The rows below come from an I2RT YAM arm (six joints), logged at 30 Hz.
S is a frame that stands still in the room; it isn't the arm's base.
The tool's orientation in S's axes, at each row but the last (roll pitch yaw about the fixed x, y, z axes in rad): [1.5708, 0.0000, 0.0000]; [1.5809, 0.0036, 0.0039]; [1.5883, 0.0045, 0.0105]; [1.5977, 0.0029, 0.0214]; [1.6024, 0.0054, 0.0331]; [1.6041, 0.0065, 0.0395]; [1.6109, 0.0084, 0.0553]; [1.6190, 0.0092, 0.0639]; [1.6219, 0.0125, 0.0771]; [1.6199, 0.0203, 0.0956]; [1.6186, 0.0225, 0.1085]
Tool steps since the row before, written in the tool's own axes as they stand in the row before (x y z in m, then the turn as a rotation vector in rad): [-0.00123, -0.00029, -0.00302, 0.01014, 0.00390, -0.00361]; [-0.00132, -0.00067, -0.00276, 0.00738, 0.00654, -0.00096]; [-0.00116, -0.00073, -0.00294, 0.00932, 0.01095, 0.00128]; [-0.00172, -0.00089, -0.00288, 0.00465, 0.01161, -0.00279]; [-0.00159, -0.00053, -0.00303, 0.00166, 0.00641, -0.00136]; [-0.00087, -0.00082, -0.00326, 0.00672, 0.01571, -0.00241]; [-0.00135, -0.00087, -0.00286, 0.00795, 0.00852, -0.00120]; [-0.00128, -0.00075, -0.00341, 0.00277, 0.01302, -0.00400]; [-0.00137, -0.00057, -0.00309, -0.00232, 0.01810, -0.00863]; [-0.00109, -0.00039, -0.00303, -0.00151, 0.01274, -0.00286]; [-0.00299, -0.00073, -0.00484, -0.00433, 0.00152, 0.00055]
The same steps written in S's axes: [-0.00123, 0.00302, -0.00029, 0.01014, 0.00361, 0.00390]; [-0.00133, 0.00276, -0.00064, 0.00740, 0.00092, 0.00652]; [-0.00119, 0.00294, -0.00067, 0.00938, -0.00137, 0.01088]; [-0.00178, 0.00287, -0.00081, 0.00463, 0.00258, 0.01167]; [-0.00169, 0.00299, -0.00043, 0.00166, 0.00121, 0.00644]; [-0.00100, 0.00325, -0.00071, 0.00674, 0.00215, 0.01574]; [-0.00151, 0.00281, -0.00074, 0.00796, 0.00130, 0.00849]; [-0.00150, 0.00335, -0.00057, 0.00267, 0.00355, 0.01317]; [-0.00161, 0.00300, -0.00039, -0.00267, 0.00751, 0.01854]; [-0.00138, 0.00293, -0.00022, -0.00146, 0.00210, 0.01289]; [-0.00351, 0.00452, -0.00043, -0.00420, -0.00108, 0.00159]
